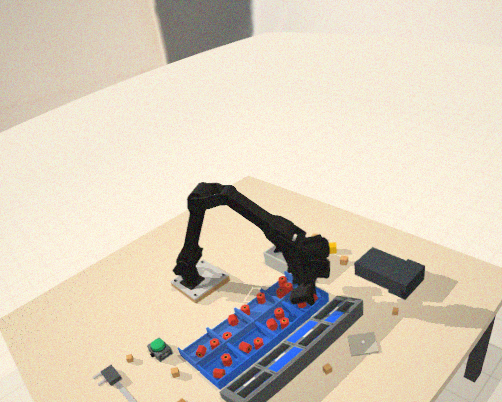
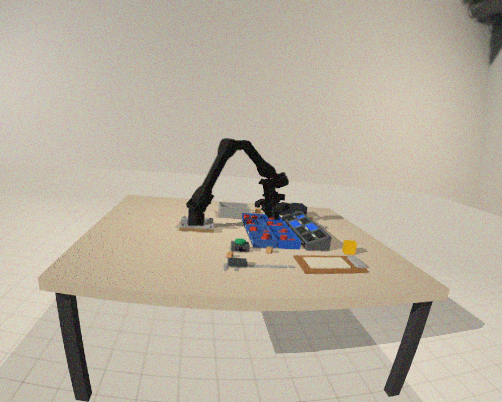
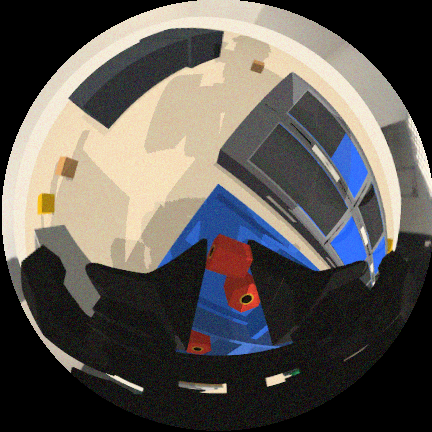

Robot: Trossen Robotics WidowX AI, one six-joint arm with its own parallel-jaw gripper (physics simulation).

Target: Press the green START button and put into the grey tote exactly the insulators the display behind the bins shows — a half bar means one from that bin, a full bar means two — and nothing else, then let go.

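Pixels of known places: gripper, between the fingertips: (image 1: 314, 301) (image 3: 226, 244); arm's base, origin of its link: (image 1: 192, 281) (image 2: 195, 223).
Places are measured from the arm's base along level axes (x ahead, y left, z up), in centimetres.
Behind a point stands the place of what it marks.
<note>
My gripper (image 1: 303, 303) (image 2: 272, 216) {x 39.5, y 15.0, z -1.4 cm} (image 3: 226, 244) {x 39.5, y 15.0, z -1.4 cm} points down into the far corner bin of the blue bins (image 1: 201, 366) {x 29.6, y -22.8, z -1.2 cm} (image 2: 276, 244) {x 29.4, y -24.1, z -0.6 cm} (image 3: 200, 220), beside the display. Its fingertips are closed against both sides of a red insulator (image 3: 229, 255) {x 39.3, y 15.1, z 0.8 cm}, low in the bin. A second insulator (image 3: 242, 295) {x 37.1, y 12.5, z 0.9 cm} lies against it, between the finger sides. The dark display (image 1: 356, 309) {x 54.5, y 15.4, z 2.4 cm} (image 2: 318, 245) {x 45.8, y -26.9, z -0.1 cm} (image 3: 260, 120) {x 48.1, y 18.1, z 1.5 cm} shows several blue bars; their exact lengths are hard to read. The grey tote (image 1: 275, 258) {x 19.1, y 21.4, z 3.0 cm} (image 2: 233, 210) {x 20.1, y 21.2, z 1.8 cm} stands partly behind the arm; its inside is mostly hidden. The green START button (image 1: 158, 345) {x 16.0, y -26.6, z 1.8 cm} (image 2: 240, 242) {x 14.5, y -28.2, z 1.2 cm} stands near the bins' near end.
A dark stepped block (image 1: 389, 270) {x 54.5, y 34.3, z 2.9 cm} (image 3: 145, 75) {x 49.7, y 31.6, z 0.3 cm} stands beyond the bins. A yellow cube (image 2: 349, 247) {x 57.4, y -32.0, z 0.7 cm}, a brown frame (image 2: 306, 270) {x 32.8, y -48.4, z -1.6 cm}, a caliper-like tool (image 1: 111, 375) {x 12.0, y -42.4, z -0.3 cm} (image 2: 237, 262) {x 10.7, y -44.2, z -0.4 cm}, a flat grey plate (image 1: 363, 344) {x 61.3, y 8.3, z -1.6 cm} and several small wooden cubes lie around.
</note>
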